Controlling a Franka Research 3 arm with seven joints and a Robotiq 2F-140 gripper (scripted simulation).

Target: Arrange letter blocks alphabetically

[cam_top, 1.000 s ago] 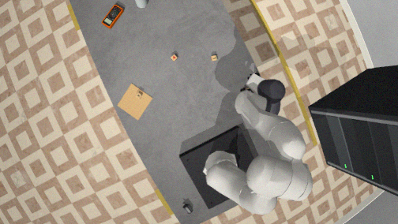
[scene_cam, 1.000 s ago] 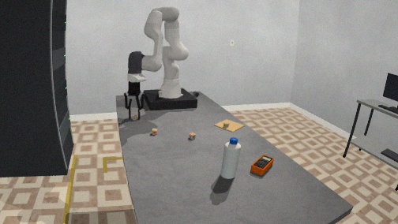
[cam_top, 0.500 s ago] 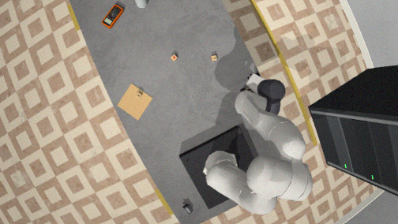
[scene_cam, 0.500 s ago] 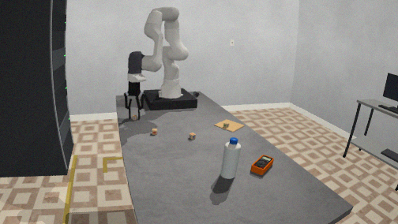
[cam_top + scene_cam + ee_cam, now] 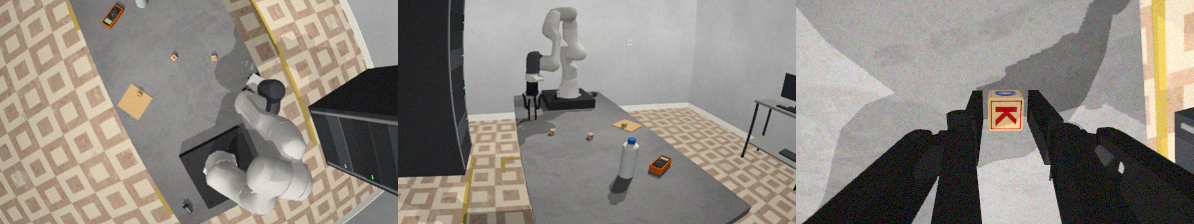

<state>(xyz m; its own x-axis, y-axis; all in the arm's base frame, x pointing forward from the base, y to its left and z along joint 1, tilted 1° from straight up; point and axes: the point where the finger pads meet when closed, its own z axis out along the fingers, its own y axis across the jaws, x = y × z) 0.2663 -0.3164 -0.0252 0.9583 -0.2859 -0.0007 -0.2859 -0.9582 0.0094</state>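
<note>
Right now the red k block is 2 cm below my hand. Also, from my hand: white bottle (71 cm ahead, 29 cm to the left, 5 cm above); then tan mat (22 cm ahead, 56 cm to the left, 3 cm below).
</note>
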